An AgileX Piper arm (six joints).
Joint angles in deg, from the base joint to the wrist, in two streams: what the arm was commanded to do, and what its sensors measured. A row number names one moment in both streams.
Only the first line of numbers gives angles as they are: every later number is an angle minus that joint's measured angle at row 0.
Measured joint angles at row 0:
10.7, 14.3, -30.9, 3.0, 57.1, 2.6
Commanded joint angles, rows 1 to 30:
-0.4, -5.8, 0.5, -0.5, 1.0, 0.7
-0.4, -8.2, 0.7, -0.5, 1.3, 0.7
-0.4, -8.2, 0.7, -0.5, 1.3, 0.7
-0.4, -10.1, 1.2, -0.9, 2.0, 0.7
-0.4, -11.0, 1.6, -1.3, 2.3, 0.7
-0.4, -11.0, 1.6, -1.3, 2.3, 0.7
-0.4, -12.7, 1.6, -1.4, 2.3, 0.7
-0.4, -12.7, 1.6, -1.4, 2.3, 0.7
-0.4, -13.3, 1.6, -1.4, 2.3, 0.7
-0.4, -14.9, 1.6, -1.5, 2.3, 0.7
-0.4, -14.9, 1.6, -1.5, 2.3, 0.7
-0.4, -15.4, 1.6, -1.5, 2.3, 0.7
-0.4, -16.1, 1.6, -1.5, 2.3, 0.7
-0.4, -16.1, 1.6, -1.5, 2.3, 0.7
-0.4, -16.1, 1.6, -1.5, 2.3, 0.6
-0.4, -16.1, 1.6, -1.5, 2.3, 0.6
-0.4, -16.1, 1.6, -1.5, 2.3, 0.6
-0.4, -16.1, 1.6, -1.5, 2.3, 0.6
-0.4, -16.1, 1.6, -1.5, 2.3, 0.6
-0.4, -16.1, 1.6, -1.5, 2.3, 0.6
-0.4, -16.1, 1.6, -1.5, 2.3, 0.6
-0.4, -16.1, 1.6, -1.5, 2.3, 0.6
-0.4, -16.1, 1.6, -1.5, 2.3, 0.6
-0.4, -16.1, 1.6, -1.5, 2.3, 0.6
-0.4, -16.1, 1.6, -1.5, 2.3, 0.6
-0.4, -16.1, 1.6, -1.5, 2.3, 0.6
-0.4, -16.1, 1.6, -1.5, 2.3, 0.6
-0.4, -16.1, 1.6, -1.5, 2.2, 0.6
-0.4, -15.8, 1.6, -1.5, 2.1, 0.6
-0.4, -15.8, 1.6, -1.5, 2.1, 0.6
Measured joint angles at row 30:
-0.1, -14.6, 1.3, -1.3, 2.5, 0.3
